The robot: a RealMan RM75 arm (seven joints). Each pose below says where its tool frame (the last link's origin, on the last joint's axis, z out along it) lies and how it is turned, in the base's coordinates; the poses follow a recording.
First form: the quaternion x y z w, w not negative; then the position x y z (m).
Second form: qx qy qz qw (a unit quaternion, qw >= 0); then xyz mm. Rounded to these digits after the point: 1 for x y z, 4 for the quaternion.
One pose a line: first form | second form
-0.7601, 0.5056, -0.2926, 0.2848, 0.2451, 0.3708, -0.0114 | -0.7601, 0.5056, -0.2926, 0.2848, 245.1, 370.8, -11.4
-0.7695, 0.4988, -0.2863, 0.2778, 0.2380, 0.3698, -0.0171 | -0.7695, 0.4988, -0.2863, 0.2778, 238.0, 369.8, -17.1
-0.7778, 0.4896, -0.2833, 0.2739, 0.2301, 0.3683, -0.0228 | -0.7778, 0.4896, -0.2833, 0.2739, 230.1, 368.3, -22.8
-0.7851, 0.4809, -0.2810, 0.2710, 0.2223, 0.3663, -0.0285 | -0.7851, 0.4809, -0.2810, 0.2710, 222.3, 366.3, -28.5
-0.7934, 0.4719, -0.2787, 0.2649, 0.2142, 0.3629, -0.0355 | -0.7934, 0.4719, -0.2787, 0.2649, 214.2, 362.9, -35.5
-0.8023, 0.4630, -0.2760, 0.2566, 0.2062, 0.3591, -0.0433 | -0.8023, 0.4630, -0.2760, 0.2566, 206.2, 359.1, -43.3
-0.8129, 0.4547, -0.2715, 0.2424, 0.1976, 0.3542, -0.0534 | -0.8129, 0.4547, -0.2715, 0.2424, 197.6, 354.2, -53.4
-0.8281, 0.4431, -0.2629, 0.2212, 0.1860, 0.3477, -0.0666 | -0.8281, 0.4431, -0.2629, 0.2212, 186.0, 347.7, -66.6
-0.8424, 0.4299, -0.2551, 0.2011, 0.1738, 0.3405, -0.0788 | -0.8424, 0.4299, -0.2551, 0.2011, 173.8, 340.5, -78.8
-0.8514, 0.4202, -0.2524, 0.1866, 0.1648, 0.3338, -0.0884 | -0.8514, 0.4202, -0.2524, 0.1866, 164.8, 333.8, -88.4
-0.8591, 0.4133, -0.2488, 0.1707, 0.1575, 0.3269, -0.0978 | -0.8591, 0.4133, -0.2488, 0.1707, 157.5, 326.9, -97.8
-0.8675, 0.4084, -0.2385, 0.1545, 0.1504, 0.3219, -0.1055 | -0.8675, 0.4084, -0.2385, 0.1545, 150.4, 321.9, -105.5
